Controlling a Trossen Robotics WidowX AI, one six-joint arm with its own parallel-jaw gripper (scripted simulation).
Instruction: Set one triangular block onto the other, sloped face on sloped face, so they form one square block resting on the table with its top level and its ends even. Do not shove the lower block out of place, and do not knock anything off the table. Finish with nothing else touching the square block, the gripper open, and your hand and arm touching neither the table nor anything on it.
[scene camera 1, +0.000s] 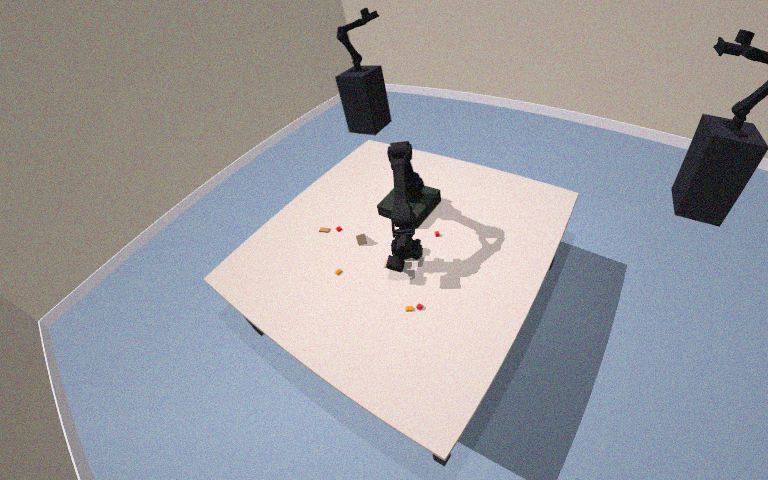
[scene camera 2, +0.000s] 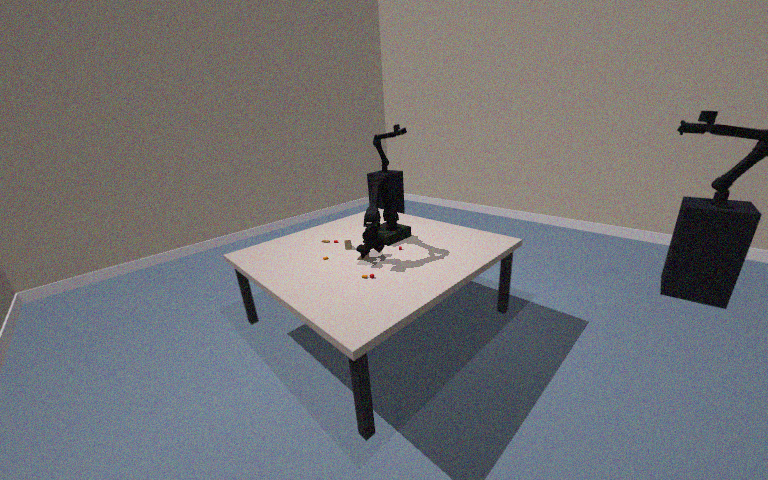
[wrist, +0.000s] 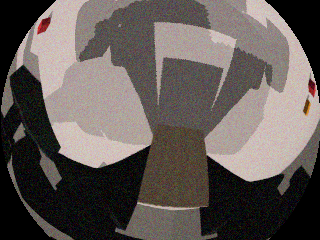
Scene:
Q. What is my gripper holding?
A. A triangular block.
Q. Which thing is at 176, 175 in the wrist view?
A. A triangular block.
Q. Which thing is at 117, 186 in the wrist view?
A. My gripper.

